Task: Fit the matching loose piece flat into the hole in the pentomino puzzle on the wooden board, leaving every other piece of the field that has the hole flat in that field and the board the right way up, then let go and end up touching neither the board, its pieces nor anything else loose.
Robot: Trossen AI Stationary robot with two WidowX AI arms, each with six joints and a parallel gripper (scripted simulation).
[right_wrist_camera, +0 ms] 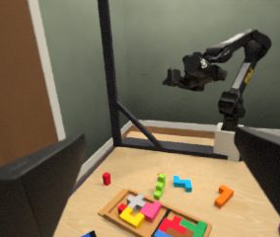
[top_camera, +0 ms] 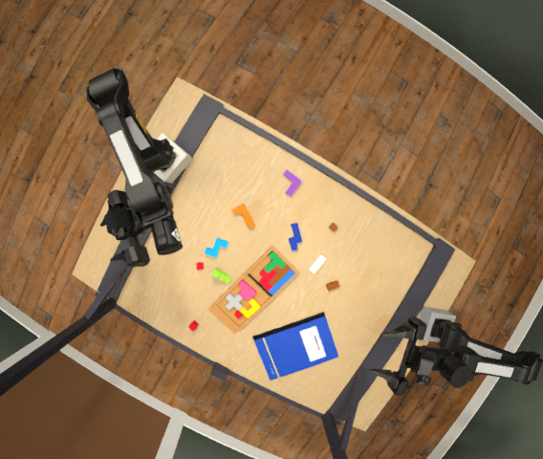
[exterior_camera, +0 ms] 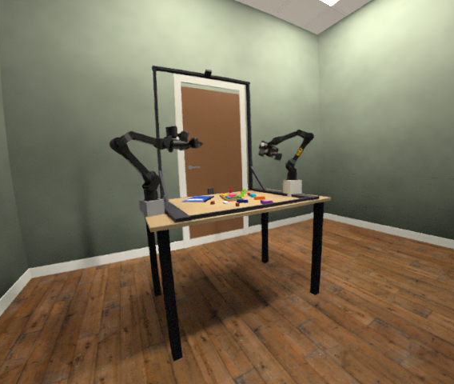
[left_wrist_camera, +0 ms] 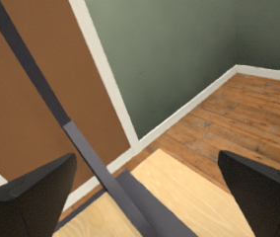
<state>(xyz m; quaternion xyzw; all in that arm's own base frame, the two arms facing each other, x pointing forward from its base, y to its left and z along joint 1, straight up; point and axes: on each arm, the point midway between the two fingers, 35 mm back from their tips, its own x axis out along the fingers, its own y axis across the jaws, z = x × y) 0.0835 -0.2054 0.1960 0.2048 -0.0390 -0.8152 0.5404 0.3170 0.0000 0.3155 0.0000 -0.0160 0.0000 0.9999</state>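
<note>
Right now my left hand is 180 mm short of the orange piece, 240 mm to the left of it and 310 mm above it. From my left hand the other things lie so: cyan piece 60 mm ahead, 220 mm to the right, 310 mm below; then lime green piece 280 mm to the right, 290 mm below; then wooden puzzle board 10 mm ahead, 390 mm to the right, 310 mm below.
</note>
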